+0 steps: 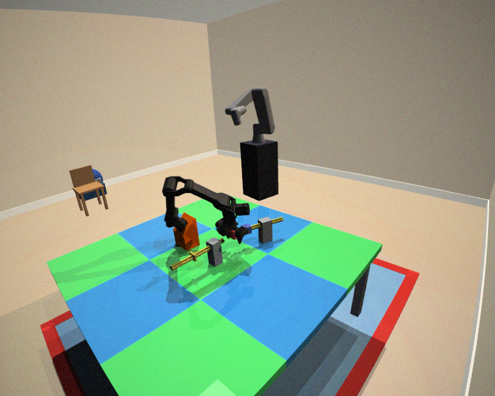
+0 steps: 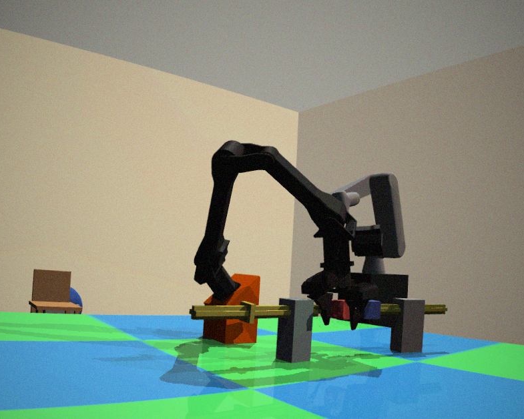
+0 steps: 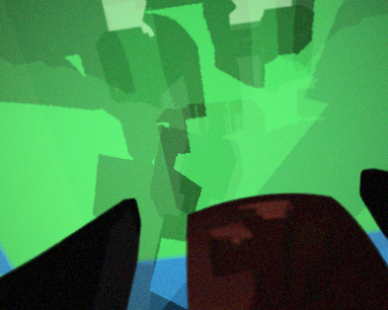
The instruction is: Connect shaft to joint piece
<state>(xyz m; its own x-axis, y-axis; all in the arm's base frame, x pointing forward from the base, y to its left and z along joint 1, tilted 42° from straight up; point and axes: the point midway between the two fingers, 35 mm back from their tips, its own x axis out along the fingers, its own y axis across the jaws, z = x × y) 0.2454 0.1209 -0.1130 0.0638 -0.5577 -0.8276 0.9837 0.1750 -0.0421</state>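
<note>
Right now the red joint piece is 40 mm above my gripper tip and 10 mm to the left of it.
</note>
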